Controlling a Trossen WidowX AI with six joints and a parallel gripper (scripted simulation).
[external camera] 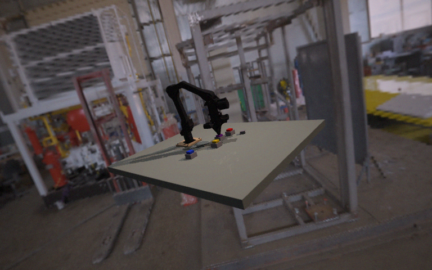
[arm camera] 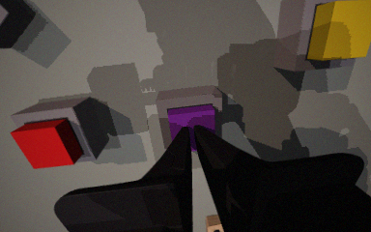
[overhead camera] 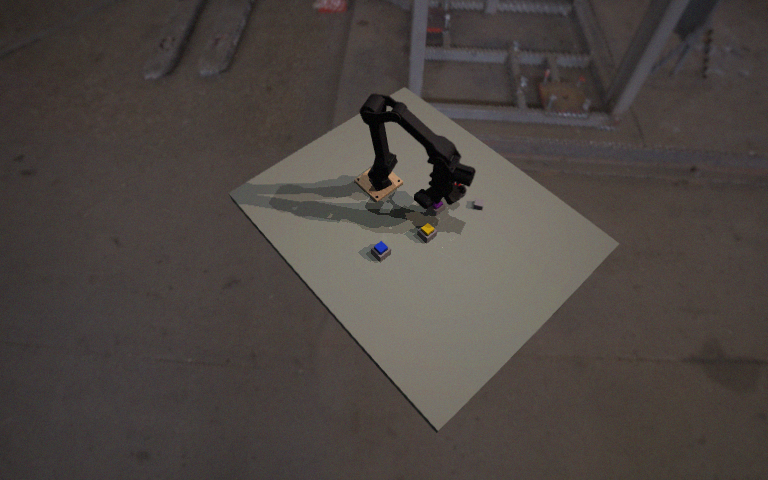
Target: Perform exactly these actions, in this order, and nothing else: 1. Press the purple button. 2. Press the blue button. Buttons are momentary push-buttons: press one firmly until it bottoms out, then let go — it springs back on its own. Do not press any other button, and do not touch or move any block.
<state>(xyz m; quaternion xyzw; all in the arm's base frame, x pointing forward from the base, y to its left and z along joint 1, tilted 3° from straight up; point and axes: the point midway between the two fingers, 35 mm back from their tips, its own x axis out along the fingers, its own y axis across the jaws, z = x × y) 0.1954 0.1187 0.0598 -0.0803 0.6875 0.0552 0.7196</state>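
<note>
My gripper tip is now 10 mm above the purple button. From my gripper tip the other things lie so: yellow button: 80 mm ahead, 90 mm to the right; red button: 20 mm behind, 100 mm to the left; small grey block: 70 mm ahead, 140 mm to the left, 30 mm below.
</note>
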